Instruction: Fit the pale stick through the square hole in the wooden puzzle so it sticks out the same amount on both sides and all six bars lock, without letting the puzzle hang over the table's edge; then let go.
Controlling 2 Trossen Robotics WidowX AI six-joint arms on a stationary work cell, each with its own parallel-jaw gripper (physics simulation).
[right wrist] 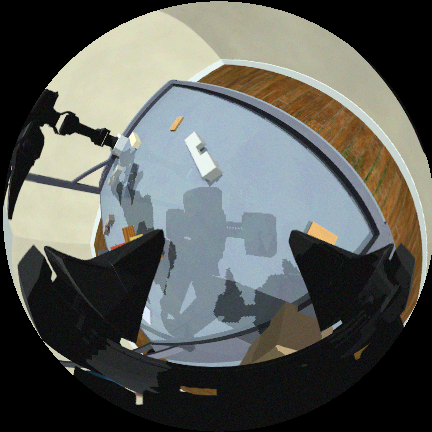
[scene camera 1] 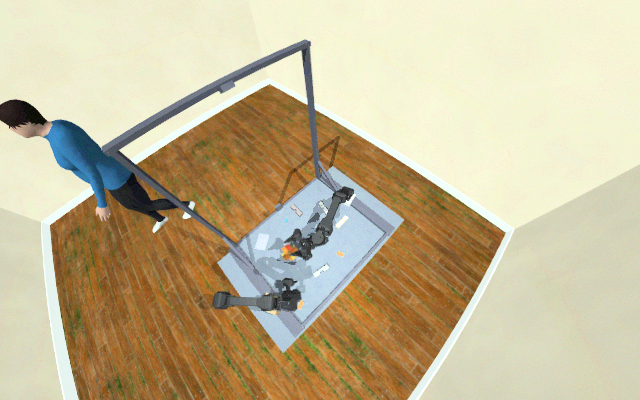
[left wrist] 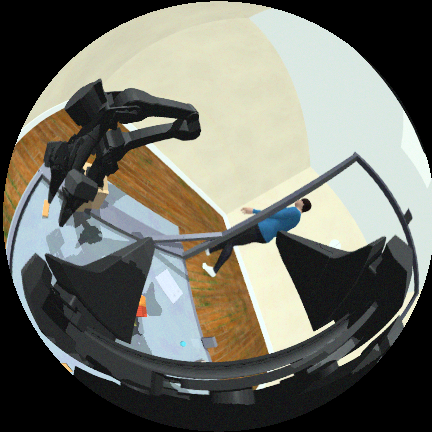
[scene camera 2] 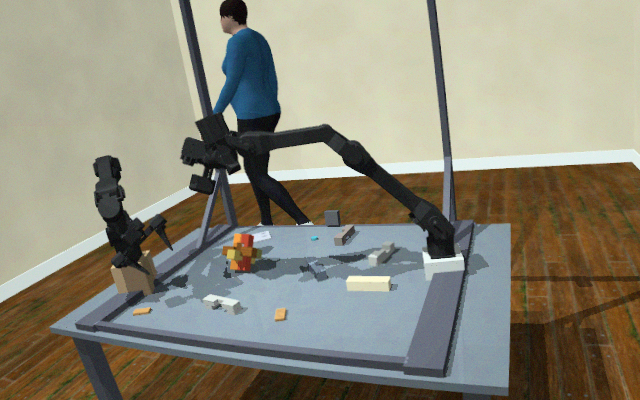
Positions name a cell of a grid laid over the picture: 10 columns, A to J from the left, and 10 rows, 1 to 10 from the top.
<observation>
The left gripper (scene camera 2: D4) is open, holding nothing. The right gripper (scene camera 2: C7) is open, holding nothing. Also in view: a metal frame post (scene camera 2: G1).
The left gripper is seen too in the left wrist view (left wrist: E6). The right gripper shows as well in the right wrist view (right wrist: F6) and in the left wrist view (left wrist: B5). The metal frame post also shows in scene camera 1 (scene camera 1: B4) and in the left wrist view (left wrist: H5).
</observation>
